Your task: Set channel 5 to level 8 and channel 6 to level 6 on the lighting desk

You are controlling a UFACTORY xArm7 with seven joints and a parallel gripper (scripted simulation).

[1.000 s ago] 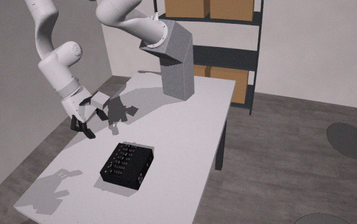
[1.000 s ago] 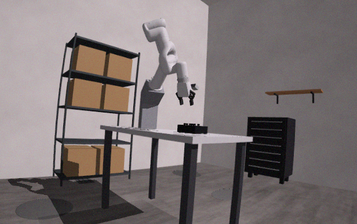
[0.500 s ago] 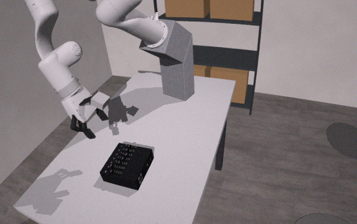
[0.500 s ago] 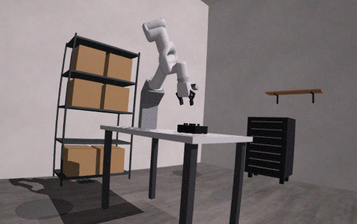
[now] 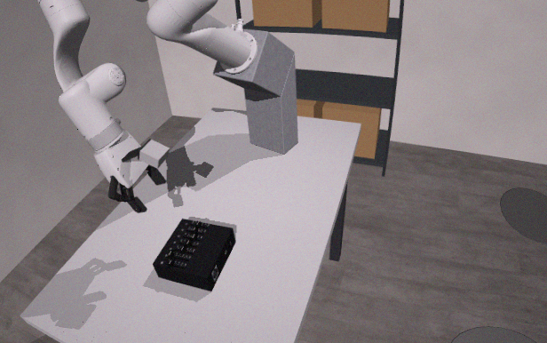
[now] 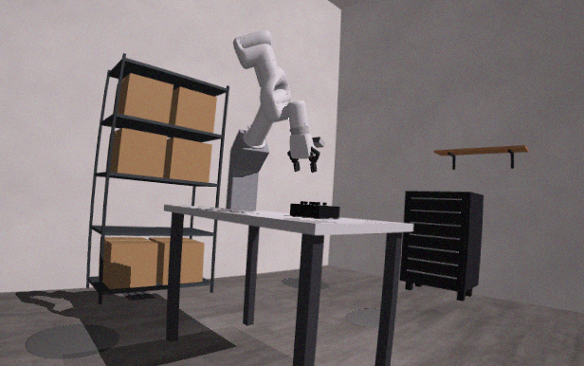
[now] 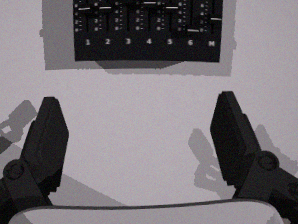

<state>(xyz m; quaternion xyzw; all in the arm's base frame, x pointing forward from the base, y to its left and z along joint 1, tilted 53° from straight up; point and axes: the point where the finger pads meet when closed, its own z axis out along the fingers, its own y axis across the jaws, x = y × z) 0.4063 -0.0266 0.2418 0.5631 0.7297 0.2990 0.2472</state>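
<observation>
The channel 6 fader cap lies 5 cm ahead of my hand, 4 cm to the left of it and 14 cm below it. From my hand the other things lie so: channel 5 fader cap: 3 cm ahead, 6 cm to the left, 14 cm below; then master fader cap: 8 cm ahead, 5 cm to the left, 14 cm below.
</observation>
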